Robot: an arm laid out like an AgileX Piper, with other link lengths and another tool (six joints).
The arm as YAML. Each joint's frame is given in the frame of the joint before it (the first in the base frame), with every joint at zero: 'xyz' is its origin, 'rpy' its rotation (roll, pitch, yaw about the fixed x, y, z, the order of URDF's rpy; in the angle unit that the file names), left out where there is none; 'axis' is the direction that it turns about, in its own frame. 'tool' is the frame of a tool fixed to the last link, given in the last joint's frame.
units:
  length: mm
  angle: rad
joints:
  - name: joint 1
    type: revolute
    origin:
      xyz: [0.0, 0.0, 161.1]
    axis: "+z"
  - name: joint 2
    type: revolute
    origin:
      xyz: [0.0, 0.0, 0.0]
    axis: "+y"
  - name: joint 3
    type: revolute
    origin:
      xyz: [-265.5, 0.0, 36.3]
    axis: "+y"
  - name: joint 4
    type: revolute
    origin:
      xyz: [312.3, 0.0, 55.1]
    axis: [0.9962, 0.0, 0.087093]
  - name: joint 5
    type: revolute
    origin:
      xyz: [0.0, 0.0, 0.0]
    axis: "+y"
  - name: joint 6
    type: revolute
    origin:
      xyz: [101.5, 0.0, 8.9]
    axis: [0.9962, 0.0, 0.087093]
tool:
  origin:
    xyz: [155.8, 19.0, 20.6]
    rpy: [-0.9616, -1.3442, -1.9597]
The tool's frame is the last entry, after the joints.
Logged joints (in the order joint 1, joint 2, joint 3, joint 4, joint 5, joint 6), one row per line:
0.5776 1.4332 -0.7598 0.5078 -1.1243 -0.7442
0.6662 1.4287 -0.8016 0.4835 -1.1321 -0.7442
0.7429 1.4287 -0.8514 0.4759 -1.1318 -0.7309
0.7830 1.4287 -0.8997 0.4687 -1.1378 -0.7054
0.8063 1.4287 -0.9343 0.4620 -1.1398 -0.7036
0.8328 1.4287 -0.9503 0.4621 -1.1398 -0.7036
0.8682 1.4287 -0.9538 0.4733 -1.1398 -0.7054
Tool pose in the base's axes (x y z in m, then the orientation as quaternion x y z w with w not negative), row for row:
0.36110 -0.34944 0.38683 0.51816 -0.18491 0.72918 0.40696
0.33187 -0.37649 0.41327 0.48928 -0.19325 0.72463 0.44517
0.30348 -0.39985 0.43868 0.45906 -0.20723 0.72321 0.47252
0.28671 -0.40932 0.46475 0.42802 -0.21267 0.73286 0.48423
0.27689 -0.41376 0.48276 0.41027 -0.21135 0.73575 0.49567
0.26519 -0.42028 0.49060 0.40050 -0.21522 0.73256 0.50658
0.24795 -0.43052 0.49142 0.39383 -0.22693 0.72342 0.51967
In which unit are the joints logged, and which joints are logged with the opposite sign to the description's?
The joints are logged in radians. Opposite sign: joint 1.
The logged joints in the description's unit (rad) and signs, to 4 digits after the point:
-0.5776 1.4332 -0.7598 0.5078 -1.1243 -0.7442
-0.6662 1.4287 -0.8016 0.4835 -1.1321 -0.7442
-0.7429 1.4287 -0.8514 0.4759 -1.1318 -0.7309
-0.7830 1.4287 -0.8997 0.4687 -1.1378 -0.7054
-0.8063 1.4287 -0.9343 0.4620 -1.1398 -0.7036
-0.8328 1.4287 -0.9503 0.4621 -1.1398 -0.7036
-0.8682 1.4287 -0.9538 0.4733 -1.1398 -0.7054

